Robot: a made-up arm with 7 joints. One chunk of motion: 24 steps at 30 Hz.
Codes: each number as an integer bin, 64 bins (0 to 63) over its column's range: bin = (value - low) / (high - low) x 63, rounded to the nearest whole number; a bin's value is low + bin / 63 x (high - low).
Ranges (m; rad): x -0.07..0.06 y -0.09..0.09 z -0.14..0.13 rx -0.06..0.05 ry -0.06..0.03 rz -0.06..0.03
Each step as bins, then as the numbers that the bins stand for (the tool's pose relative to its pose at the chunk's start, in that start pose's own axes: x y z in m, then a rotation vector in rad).
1 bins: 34 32 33 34 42 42
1 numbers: 0.0002 0.0014 0.0014 -0.0006 0.0000 0.0000
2 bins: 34 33 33 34 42 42
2 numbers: 0.0002 0.0043 0.0014 -0.0006 0.0000 0.0000
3 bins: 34 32 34 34 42 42
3 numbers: 0.0002 0.0014 0.0057 -0.0006 0.0000 0.0000
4 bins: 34 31 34 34 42 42
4 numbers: 0.0002 -0.0014 0.0057 -0.0006 0.0000 0.0000
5 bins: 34 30 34 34 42 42
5 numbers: 0.0002 -0.0043 0.0057 -0.0006 0.0000 0.0000
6 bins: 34 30 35 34 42 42
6 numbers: 0.0002 -0.0043 0.0100 -0.0006 0.0000 0.0000
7 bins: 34 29 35 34 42 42
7 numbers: 0.0002 -0.0071 0.0100 -0.0006 0.0000 0.0000
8 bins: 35 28 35 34 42 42
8 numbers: 0.0022 -0.0100 0.0100 -0.0006 0.0000 0.0000
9 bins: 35 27 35 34 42 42
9 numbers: 0.0022 -0.0129 0.0100 -0.0006 0.0000 0.0000
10 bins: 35 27 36 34 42 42
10 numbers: 0.0022 -0.0129 0.0143 -0.0006 0.0000 0.0000
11 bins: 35 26 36 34 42 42
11 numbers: 0.0022 -0.0157 0.0143 -0.0006 0.0000 0.0000
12 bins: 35 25 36 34 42 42
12 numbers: 0.0022 -0.0186 0.0143 -0.0006 0.0000 0.0000
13 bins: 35 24 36 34 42 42
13 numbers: 0.0022 -0.0214 0.0143 -0.0006 0.0000 0.0000
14 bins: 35 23 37 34 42 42
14 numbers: 0.0022 -0.0243 0.0186 -0.0006 0.0000 0.0000
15 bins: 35 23 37 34 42 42
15 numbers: 0.0022 -0.0243 0.0186 -0.0006 0.0000 0.0000
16 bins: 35 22 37 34 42 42
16 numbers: 0.0022 -0.0271 0.0186 -0.0006 0.0000 0.0000
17 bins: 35 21 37 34 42 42
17 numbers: 0.0022 -0.0300 0.0186 -0.0006 0.0000 0.0000
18 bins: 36 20 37 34 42 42
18 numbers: 0.0043 -0.0329 0.0186 -0.0006 0.0000 0.0000
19 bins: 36 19 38 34 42 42
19 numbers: 0.0043 -0.0357 0.0229 -0.0006 0.0000 0.0000
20 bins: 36 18 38 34 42 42
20 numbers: 0.0043 -0.0386 0.0229 -0.0006 0.0000 0.0000
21 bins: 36 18 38 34 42 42
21 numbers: 0.0043 -0.0386 0.0229 -0.0006 0.0000 0.0000
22 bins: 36 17 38 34 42 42
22 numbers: 0.0043 -0.0414 0.0229 -0.0006 0.0000 0.0000
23 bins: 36 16 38 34 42 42
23 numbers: 0.0043 -0.0443 0.0229 -0.0006 0.0000 0.0000
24 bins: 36 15 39 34 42 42
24 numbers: 0.0043 -0.0471 0.0271 -0.0006 0.0000 0.0000
